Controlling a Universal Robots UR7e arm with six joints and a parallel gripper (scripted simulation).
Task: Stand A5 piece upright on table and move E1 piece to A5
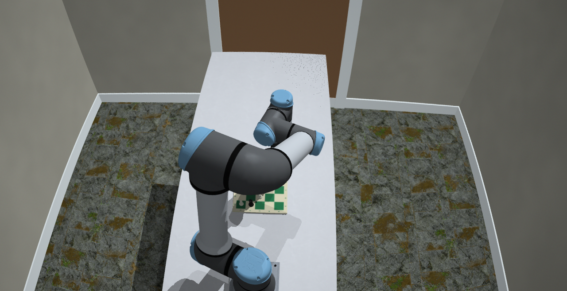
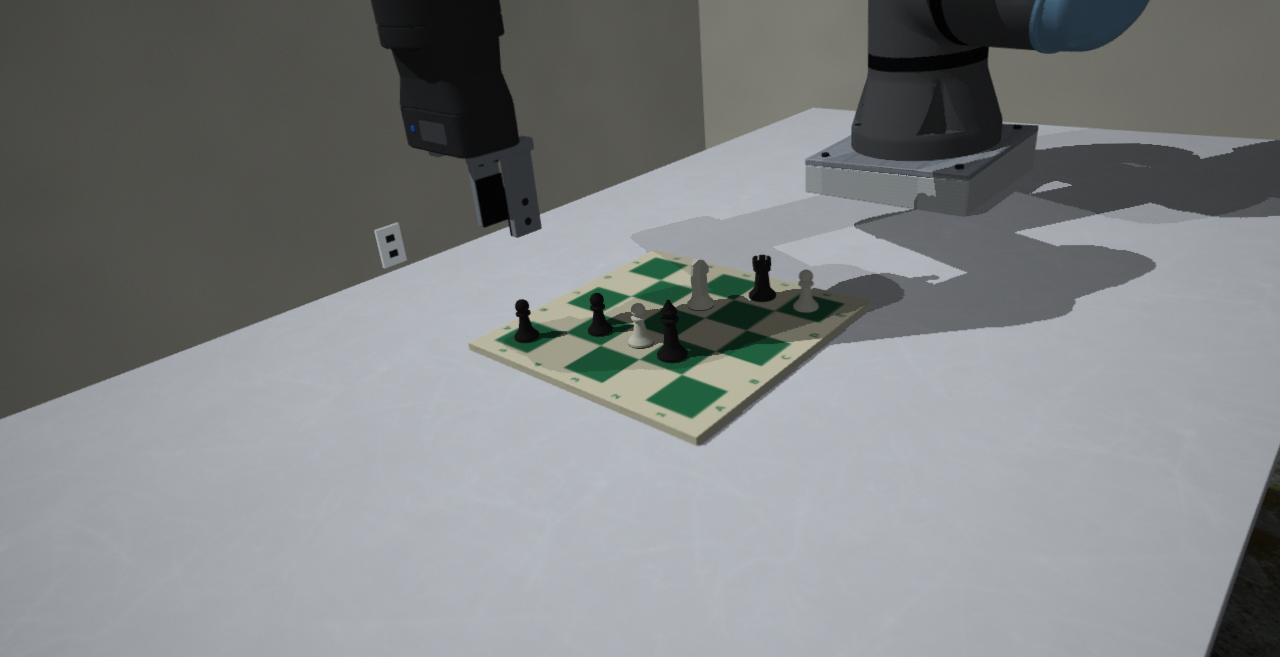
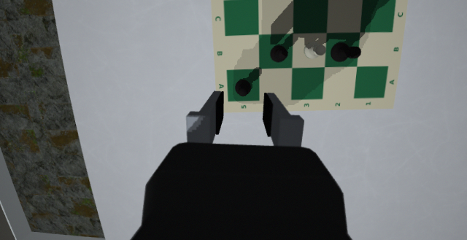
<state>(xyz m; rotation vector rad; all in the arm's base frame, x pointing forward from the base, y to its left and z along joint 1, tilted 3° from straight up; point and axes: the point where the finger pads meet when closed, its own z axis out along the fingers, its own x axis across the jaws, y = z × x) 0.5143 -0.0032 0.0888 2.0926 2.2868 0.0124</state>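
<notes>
The chessboard is 110 mm below my hand, 90 mm behind it and 60 mm to the left of it. The rest, counted from my hand: white knight (130 mm behind, 90 mm below, 60 mm to the left).
</notes>
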